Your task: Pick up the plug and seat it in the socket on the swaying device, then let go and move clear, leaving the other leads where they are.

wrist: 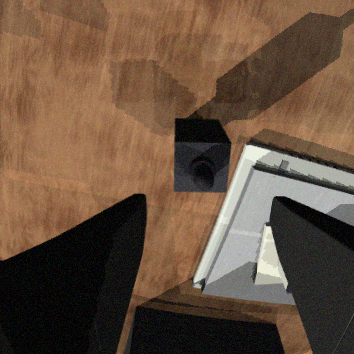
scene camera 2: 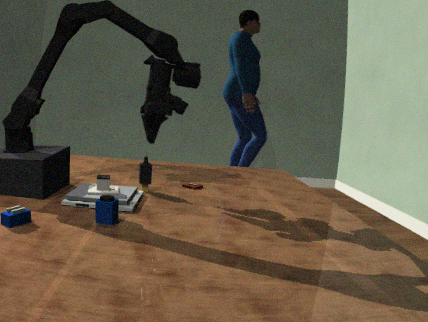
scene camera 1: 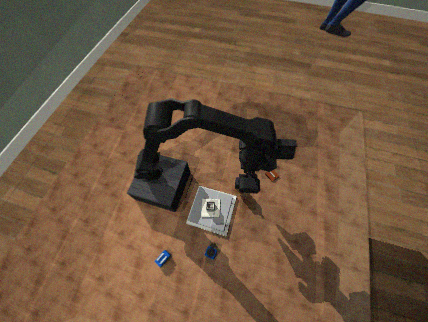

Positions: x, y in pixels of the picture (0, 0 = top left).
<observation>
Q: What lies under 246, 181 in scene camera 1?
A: My gripper.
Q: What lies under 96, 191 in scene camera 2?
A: A device.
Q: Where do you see a plug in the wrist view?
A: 201, 147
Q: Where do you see a device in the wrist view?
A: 246, 266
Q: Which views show my gripper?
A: The wrist view, scene camera 2 and scene camera 1: all of them.
</observation>
